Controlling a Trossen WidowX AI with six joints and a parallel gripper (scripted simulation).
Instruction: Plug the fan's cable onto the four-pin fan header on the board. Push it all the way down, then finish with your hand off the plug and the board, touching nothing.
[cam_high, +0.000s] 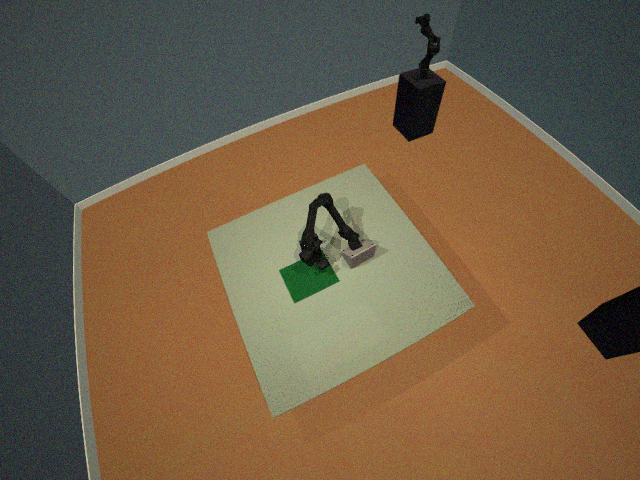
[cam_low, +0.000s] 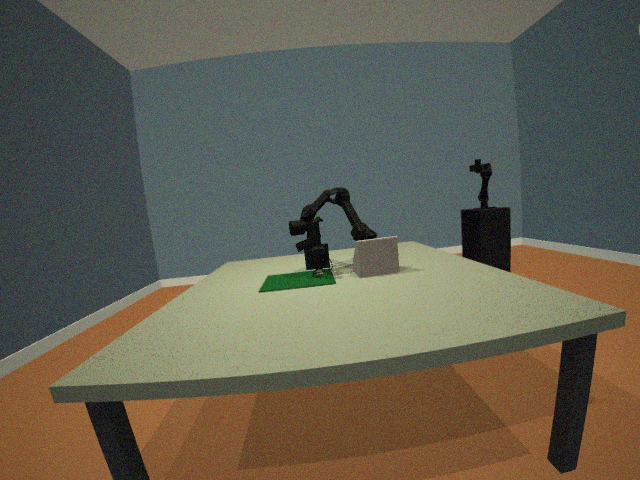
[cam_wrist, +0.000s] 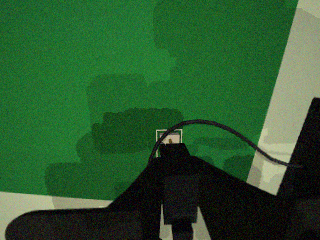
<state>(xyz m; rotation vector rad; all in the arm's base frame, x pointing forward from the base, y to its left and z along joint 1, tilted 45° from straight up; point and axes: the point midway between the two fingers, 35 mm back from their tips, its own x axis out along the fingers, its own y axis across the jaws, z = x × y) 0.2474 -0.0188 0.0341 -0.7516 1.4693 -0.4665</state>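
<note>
My gripper tip is now 10 mm past the dark fan plug and 10 mm below it. From my gripper tip the other things lie so: white header (10 mm behind, 40 mm below); green board (90 mm ahead, 40 mm to the left, 50 mm below); black fan (130 mm to the right, 20 mm above).
</note>
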